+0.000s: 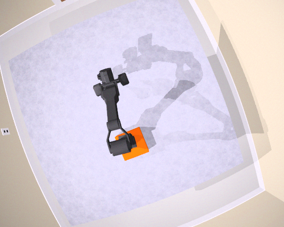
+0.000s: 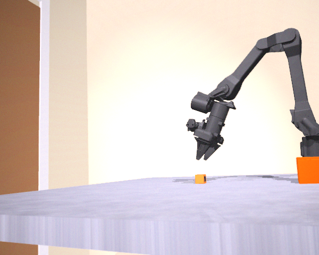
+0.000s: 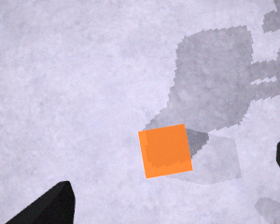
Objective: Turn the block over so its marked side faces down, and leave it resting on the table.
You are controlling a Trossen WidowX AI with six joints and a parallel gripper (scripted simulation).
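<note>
My gripper tip is now 60 mm above the orange block.
</note>
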